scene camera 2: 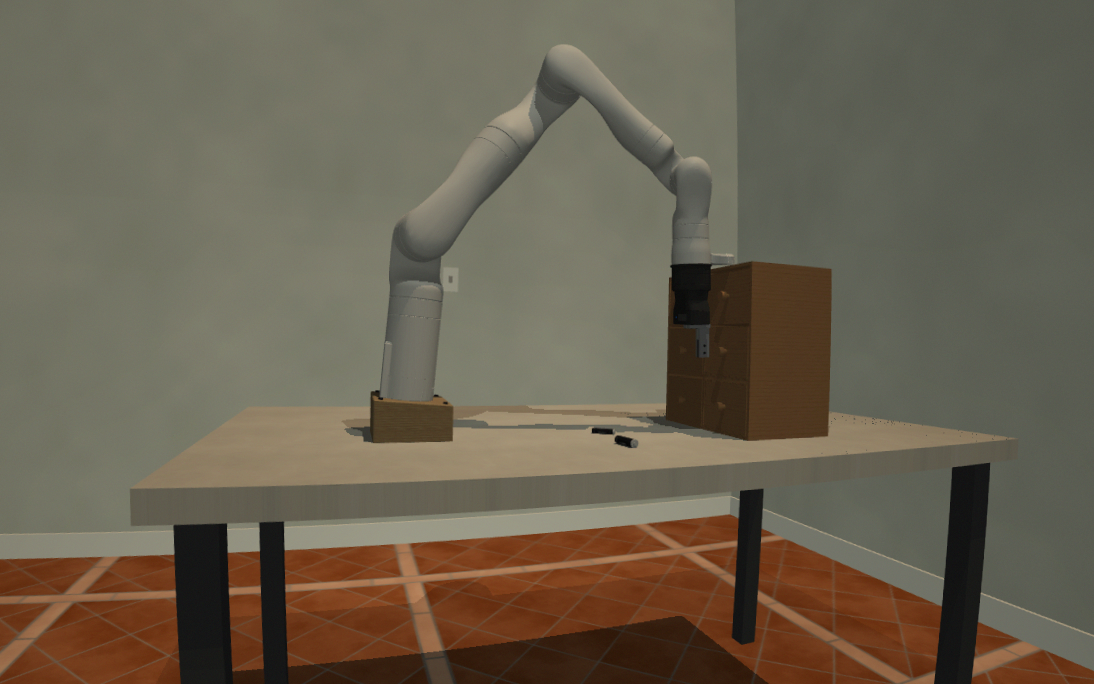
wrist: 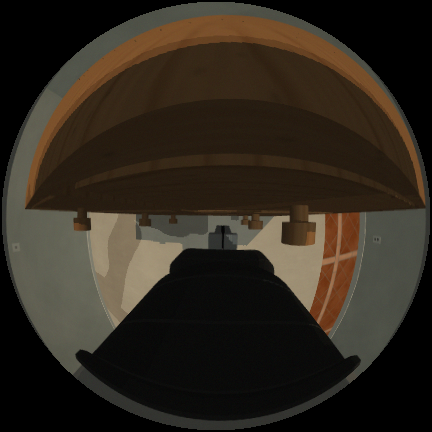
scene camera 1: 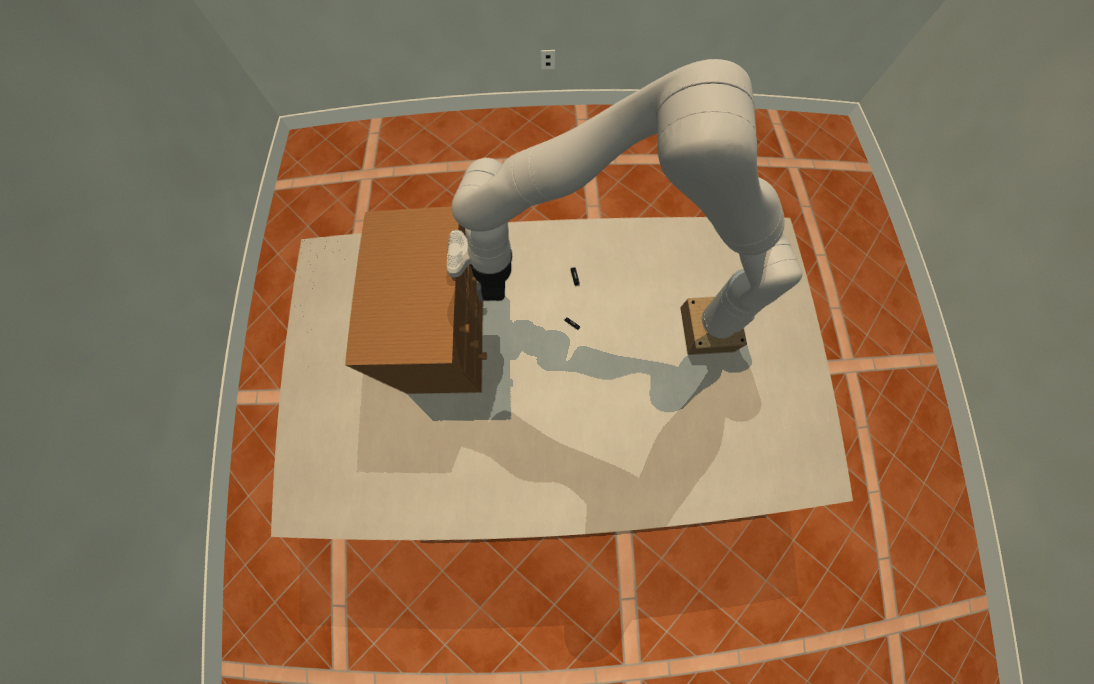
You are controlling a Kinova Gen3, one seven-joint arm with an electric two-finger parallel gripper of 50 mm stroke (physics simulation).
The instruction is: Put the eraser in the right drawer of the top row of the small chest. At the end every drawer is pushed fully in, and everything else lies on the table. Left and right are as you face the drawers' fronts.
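Places are measured from the arm's base along level axes (x ahead, y left, z up), in centimetres.
Pixels of known places: gripper, between the fingertips: (scene camera 2: 702, 357) (wrist: 222, 233) (scene camera 1: 484, 297); arm's base, origin of its link: (scene camera 2: 406, 397) (scene camera 1: 720, 320).
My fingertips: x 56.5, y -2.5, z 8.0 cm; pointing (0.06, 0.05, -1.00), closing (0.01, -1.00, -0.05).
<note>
Ahead of a thing's pixels: the offset from my fingertips to its top centre. "spot": to the spot under its first point. Level surfaces: height alone.
The small brown chest @[dx +12.0, dy +3.7, dz +17.7 cm] (scene camera 1: 403, 290) (scene camera 2: 789, 354) (wrist: 220, 130) stands on the table with its knobbed fronts towards the arm's base. Its drawers look pushed in; their insides do not show. The top right drawer's knob @[spot: dx +1.2, dy -5.2, dz +12.1 cm] (scene camera 2: 723, 294) (wrist: 298, 233) sticks out at the front. My gripper (scene camera 2: 703, 354) (wrist: 222, 233) is shut and empty, pointing down just in front of the fronts, at about middle-row height. Its fingers are hidden in scene camera 1. I cannot make out the eraser for certain: it may be inside a drawer or one of two small dark things on the table.
A dark piece @[dx -21.2, dy -12.0, dz -13.3 cm] (scene camera 1: 575, 276) (scene camera 2: 626, 441) with a light end and another dark piece @[dx -20.1, dy +1.1, dz -13.7 cm] (scene camera 1: 572, 323) (scene camera 2: 602, 430) lie apart on the table @[dz -14.8 cm] (scene camera 1: 532, 492) (scene camera 2: 500, 475), between chest and wooden base block (scene camera 1: 693, 342) (scene camera 2: 412, 423). Further knobs @[spot: dx +1.4, dy +10.1, dz +12.2 cm] (wrist: 82, 220) @[spot: dx +1.7, dy -3.9, dz +2.1 cm] (wrist: 255, 221) stick out near the fingers' height or beside them.
</note>
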